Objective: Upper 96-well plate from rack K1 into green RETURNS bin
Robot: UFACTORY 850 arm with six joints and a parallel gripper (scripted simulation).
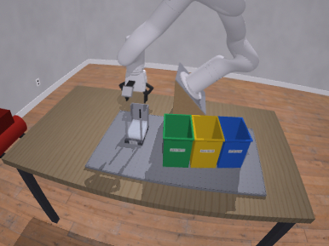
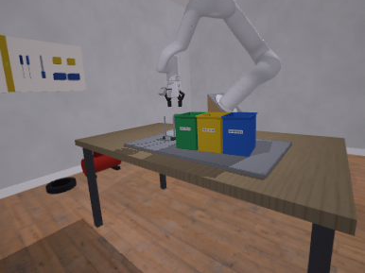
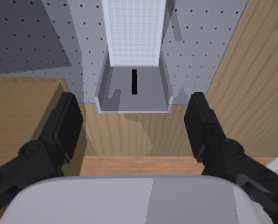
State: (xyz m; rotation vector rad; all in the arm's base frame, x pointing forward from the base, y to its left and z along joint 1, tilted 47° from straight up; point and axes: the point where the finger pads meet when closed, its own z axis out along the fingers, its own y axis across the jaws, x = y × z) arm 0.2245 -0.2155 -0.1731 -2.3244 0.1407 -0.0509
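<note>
Right now my hand is 180 mm above the 96-well plate. The rest, counted from my hand: yellow bin: 130 mm ahead, 340 mm to the left, 130 mm below; blue bin: 130 mm ahead, 470 mm to the left, 130 mm below; green bin: 140 mm ahead, 210 mm to the left, 130 mm below.
</note>
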